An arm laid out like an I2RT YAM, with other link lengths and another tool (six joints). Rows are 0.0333 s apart.
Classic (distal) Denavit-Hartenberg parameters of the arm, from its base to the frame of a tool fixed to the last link. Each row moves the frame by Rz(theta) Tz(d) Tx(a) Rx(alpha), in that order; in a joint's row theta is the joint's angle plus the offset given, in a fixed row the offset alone. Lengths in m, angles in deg.
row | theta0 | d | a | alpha
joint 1 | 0.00 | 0.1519 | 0.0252 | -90.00
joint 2 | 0.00 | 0.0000 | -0.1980 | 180.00
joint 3 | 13.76 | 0.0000 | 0.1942 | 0.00
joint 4 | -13.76 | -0.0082 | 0.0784 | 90.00
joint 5 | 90.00 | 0.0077 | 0.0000 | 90.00
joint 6 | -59.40 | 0.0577 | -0.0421 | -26.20
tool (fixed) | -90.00 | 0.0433 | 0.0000 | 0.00
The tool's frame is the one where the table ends.
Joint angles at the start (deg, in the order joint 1, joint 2, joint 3, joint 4, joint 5, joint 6):
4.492 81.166 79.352 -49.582 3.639 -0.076
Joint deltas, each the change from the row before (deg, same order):
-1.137 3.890 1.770 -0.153 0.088 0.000
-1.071 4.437 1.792 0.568 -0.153 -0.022
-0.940 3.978 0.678 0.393 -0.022 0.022
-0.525 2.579 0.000 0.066 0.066 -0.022
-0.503 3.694 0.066 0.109 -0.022 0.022
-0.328 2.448 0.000 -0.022 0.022 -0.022
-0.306 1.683 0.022 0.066 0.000 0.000
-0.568 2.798 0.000 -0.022 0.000 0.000
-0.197 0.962 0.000 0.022 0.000 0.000
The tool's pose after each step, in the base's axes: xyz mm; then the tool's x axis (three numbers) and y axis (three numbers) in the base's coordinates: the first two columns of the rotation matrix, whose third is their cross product. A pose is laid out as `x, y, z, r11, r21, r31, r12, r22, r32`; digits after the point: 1 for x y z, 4 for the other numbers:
259.1, 22.0, 209.5, 0.6133, 0.7798, -0.1254, 0.7029, -0.4665, 0.5369
269.8, 17.8, 199.3, 0.6214, 0.7694, -0.1477, 0.7140, -0.4785, 0.5111
275.9, 13.6, 185.2, 0.6257, 0.7590, -0.1802, 0.7310, -0.4899, 0.4750
277.5, 11.0, 174.0, 0.6243, 0.7527, -0.2091, 0.7465, -0.4959, 0.4436
279.0, 8.6, 158.0, 0.6170, 0.7471, -0.2473, 0.7679, -0.5027, 0.3971
279.0, 6.9, 147.1, 0.6099, 0.7436, -0.2742, 0.7815, -0.5067, 0.3640
279.1, 5.4, 139.7, 0.6060, 0.7403, -0.2911, 0.7886, -0.5109, 0.3421
278.2, 2.7, 127.4, 0.5982, 0.7345, -0.3203, 0.7994, -0.5190, 0.3028
277.8, 1.7, 123.1, 0.5954, 0.7326, -0.3299, 0.8024, -0.5218, 0.2895

